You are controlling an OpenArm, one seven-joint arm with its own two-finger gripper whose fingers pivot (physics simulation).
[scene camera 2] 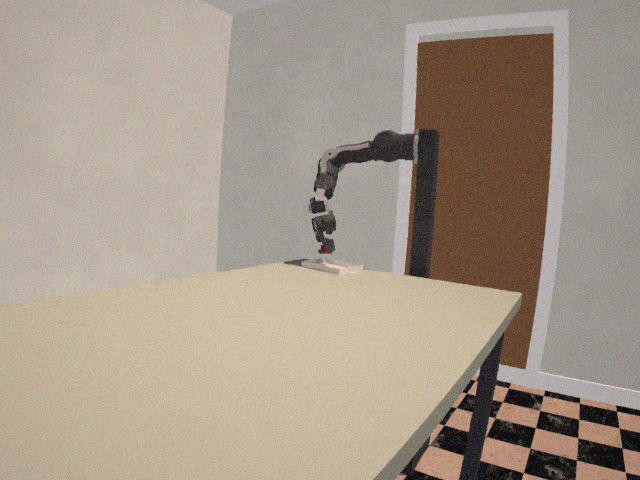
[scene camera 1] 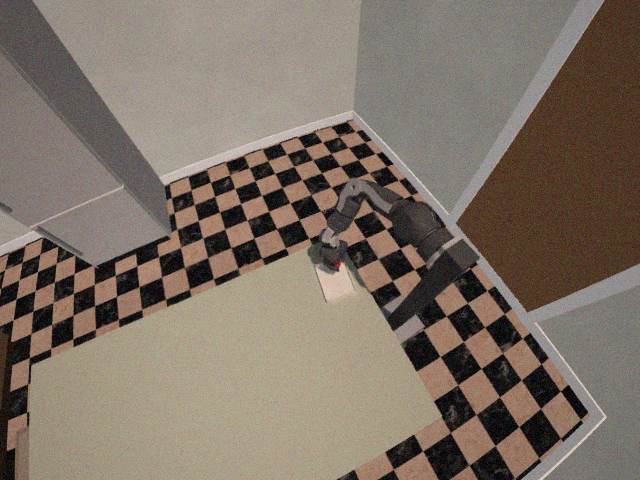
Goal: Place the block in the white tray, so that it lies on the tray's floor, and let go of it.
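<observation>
A red block is held between the fingertips of my gripper, which is shut on it. Most of the block is hidden by the fingers. In the scene camera 2 view the block hangs a little above the white tray, with a gap under it. In the scene camera 1 view the gripper and block cover the far end of the white tray. The tray lies flat near the table's far corner.
The pale table reaches from the tray toward both cameras. The arm's dark post stands beyond the table's edge, in front of a brown door. A grey cabinet stands apart at the left.
</observation>
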